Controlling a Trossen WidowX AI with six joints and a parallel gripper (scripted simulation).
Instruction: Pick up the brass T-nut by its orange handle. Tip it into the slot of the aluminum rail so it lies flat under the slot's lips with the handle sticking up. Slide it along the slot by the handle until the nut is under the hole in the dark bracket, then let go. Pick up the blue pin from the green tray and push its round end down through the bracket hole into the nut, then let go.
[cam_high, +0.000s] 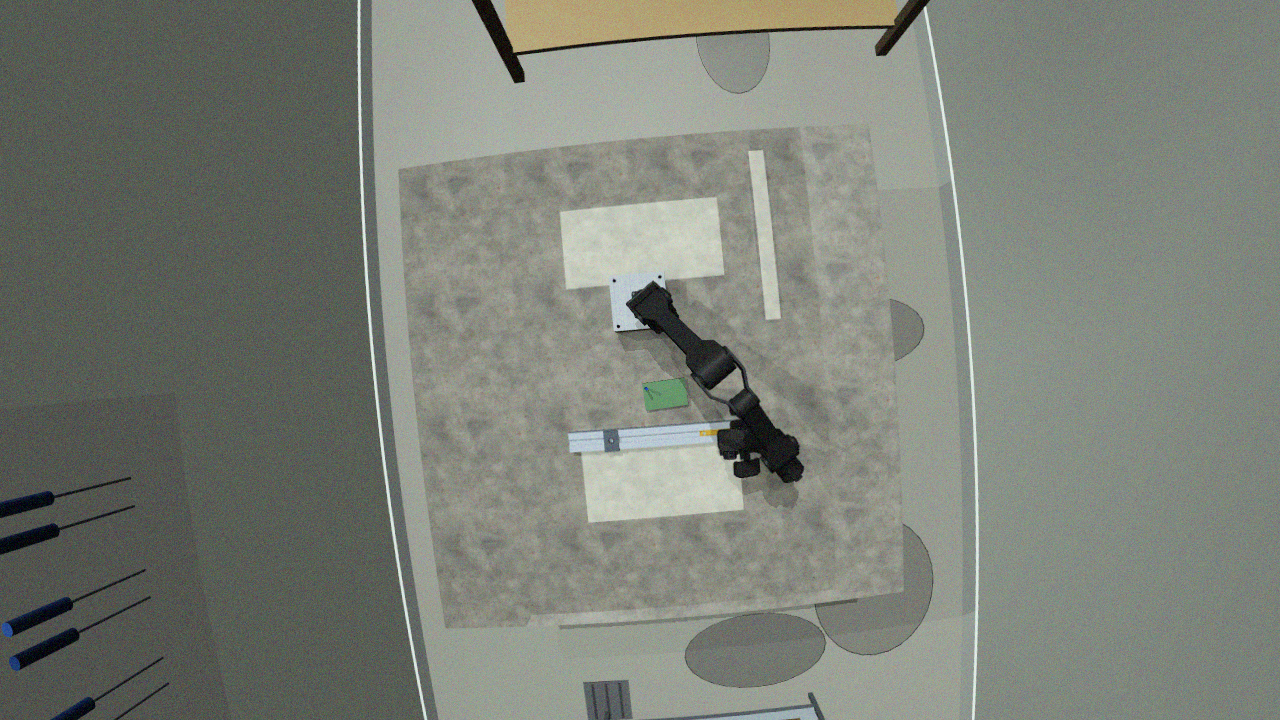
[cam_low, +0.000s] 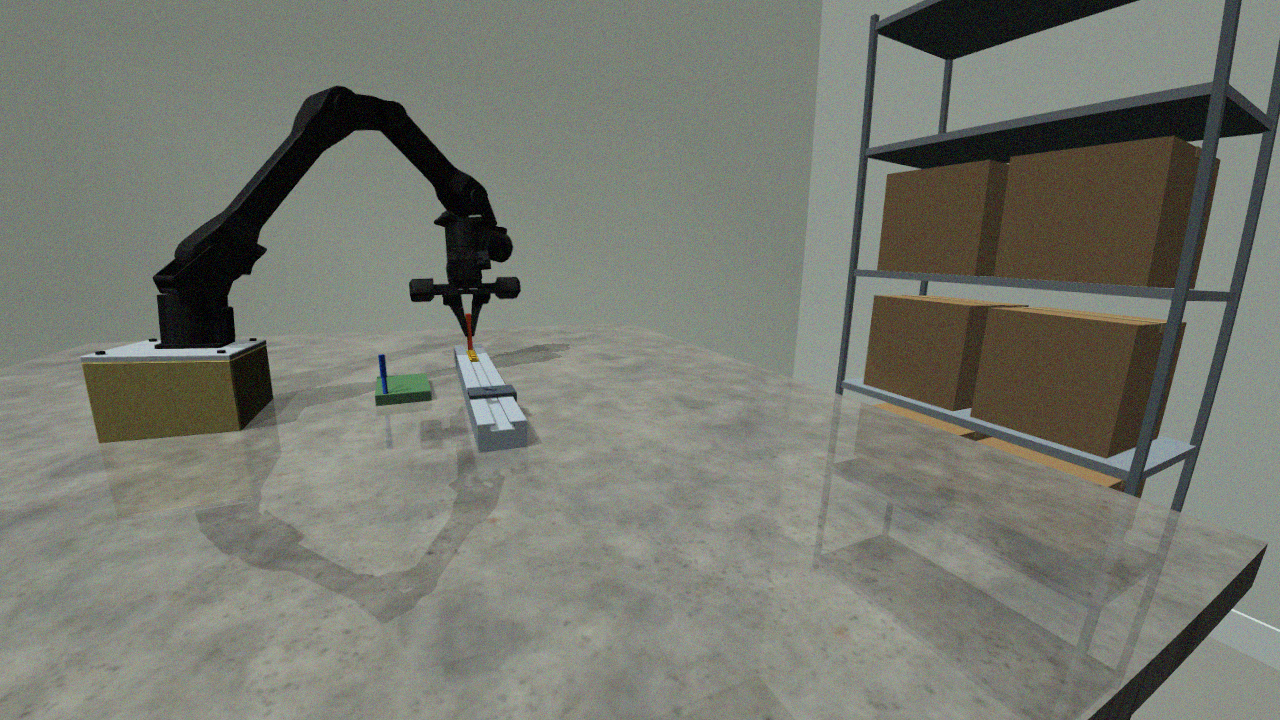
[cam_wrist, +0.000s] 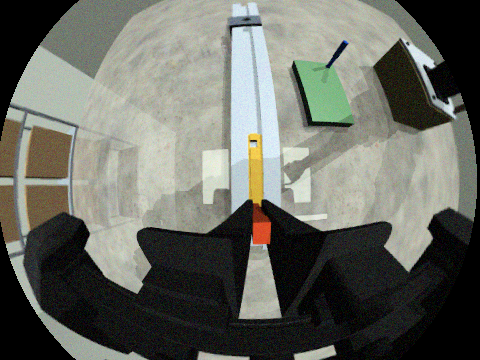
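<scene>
Now: the blue pin 19 cm to the right of my gripper tip, 14 cm behind it and 3 cm below it. Also, from my gripper tip: green tray: 17 cm to the right, 13 cm behind, 5 cm below.
</scene>
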